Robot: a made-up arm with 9 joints. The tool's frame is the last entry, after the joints.
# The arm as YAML. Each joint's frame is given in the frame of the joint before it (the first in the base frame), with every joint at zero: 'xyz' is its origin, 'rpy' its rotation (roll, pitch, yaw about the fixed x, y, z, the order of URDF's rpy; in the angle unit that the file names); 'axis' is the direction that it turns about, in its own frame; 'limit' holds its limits. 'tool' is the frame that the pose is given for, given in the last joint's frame.
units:
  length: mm
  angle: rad
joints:
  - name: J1
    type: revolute
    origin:
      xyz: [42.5, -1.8, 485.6]
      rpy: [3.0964, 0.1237, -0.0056]
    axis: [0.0, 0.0, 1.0]
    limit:
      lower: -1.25
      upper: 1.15
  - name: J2
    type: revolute
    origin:
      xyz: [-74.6, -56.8, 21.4]
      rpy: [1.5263, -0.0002, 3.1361]
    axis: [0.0, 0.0, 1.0]
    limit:
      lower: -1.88
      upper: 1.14
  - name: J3
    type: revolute
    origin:
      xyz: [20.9, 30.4, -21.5]
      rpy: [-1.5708, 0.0, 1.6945]
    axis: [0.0, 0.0, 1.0]
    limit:
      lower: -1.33
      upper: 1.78
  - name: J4
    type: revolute
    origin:
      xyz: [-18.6, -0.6, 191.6]
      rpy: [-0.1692, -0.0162, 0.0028]
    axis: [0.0, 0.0, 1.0]
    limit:
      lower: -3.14
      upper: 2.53
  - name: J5
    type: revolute
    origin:
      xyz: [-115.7, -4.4, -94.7]
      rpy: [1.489, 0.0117, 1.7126]
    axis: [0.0, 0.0, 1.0]
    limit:
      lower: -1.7
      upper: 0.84
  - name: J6
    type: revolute
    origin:
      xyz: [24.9, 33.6, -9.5]
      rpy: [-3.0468, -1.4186, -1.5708]
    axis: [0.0, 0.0, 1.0]
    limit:
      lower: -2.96
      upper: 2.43
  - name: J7
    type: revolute
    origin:
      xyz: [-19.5, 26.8, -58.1]
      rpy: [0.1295, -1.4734, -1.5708]
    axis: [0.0, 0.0, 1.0]
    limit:
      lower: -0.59
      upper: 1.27
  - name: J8
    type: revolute
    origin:
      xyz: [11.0, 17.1, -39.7]
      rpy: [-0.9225, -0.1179, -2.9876]
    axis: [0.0, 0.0, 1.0]
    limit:
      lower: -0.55
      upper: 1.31
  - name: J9
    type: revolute
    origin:
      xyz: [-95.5, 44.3, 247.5]
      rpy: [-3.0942, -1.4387, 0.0]
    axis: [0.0, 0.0, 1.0]
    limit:
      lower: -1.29
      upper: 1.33
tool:
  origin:
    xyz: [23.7, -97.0, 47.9]
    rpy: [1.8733, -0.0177, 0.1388]
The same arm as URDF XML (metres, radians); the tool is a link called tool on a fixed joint. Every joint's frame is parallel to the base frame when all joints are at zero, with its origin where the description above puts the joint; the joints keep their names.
<robot name="arm">
  <joint name="J1" type="revolute">
    <parent link="base_link"/>
    <child link="link1"/>
    <origin xyz="0.0425 -0.0018 0.4856"/>
    <axis xyz="-0.123506 -0.044502 -0.991346"/>
    <limit lower="-1.25" upper="1.15"/>
  </joint>
  <joint name="J2" type="revolute">
    <parent link="link1"/>
    <child link="link2"/>
    <origin xyz="-0.0767 0.0562 -0.0146"/>
    <axis xyz="-0.0001 -1 0"/>
    <limit lower="-1.88" upper="1.14"/>
  </joint>
  <joint name="J3" type="revolute">
    <parent link="link2"/>
    <child link="link3"/>
    <origin xyz="-0.0245 0.0215 -0.0276"/>
    <axis xyz="1 -0.0001 0"/>
    <limit lower="-1.33" upper="1.78"/>
  </joint>
  <joint name="J4" type="revolute">
    <parent link="link3"/>
    <child link="link4"/>
    <origin xyz="0.1916 -0.0006 0.0186"/>
    <axis xyz="0.985599 0.1683 0.0164"/>
    <limit lower="-3.14" upper="2.53"/>
  </joint>
  <joint name="J5" type="revolute">
    <parent link="link4"/>
    <child link="link5"/>
    <origin xyz="-0.0945 -0.0206 0.1141"/>
    <axis xyz="0.072603 0.156306 -0.985037"/>
    <limit lower="-1.7" upper="0.84"/>
  </joint>
  <joint name="J6" type="revolute">
    <parent link="link5"/>
    <child link="link6"/>
    <origin xyz="0.0278 0.0284 0.0162"/>
    <axis xyz="-0.993247 -0.096305 0.064703"/>
    <limit lower="-2.96" upper="2.43"/>
  </joint>
  <joint name="J7" type="revolute">
    <parent link="link6"/>
    <child link="link7"/>
    <origin xyz="0.0615 -0.0234 0.0119"/>
    <axis xyz="-0.0002 -1 0.0001"/>
    <limit lower="-0.59" upper="1.27"/>
  </joint>
  <joint name="J8" type="revolute">
    <parent link="link7"/>
    <child link="link8"/>
    <origin xyz="-0.0123 0.0397 -0.0162"/>
    <axis xyz="-0.131699 -0.599595 0.789393"/>
    <limit lower="-0.55" upper="1.31"/>
  </joint>
  <joint name="J9" type="revolute">
    <parent link="link8"/>
    <child link="link9"/>
    <origin xyz="-0.125 -0.1021 0.2151"/>
    <axis xyz="1 -0.0002 -0.0001"/>
    <limit lower="-1.29" upper="1.33"/>
  </joint>
  <joint name="tool_joint" type="fixed">
    <parent link="link9"/>
    <child link="tool"/>
    <origin xyz="0.0479 0.0624 0.0779" rpy="0.2851 -0.776 -1.5462"/>
  </joint>
  <link name="base_link"/>
  <link name="link1"/>
  <link name="link2"/>
  <link name="link3"/>
  <link name="link4"/>
  <link name="link5"/>
  <link name="link6"/>
  <link name="link7"/>
  <link name="link8"/>
  <link name="link9"/>
  <link name="tool"/>
</robot>

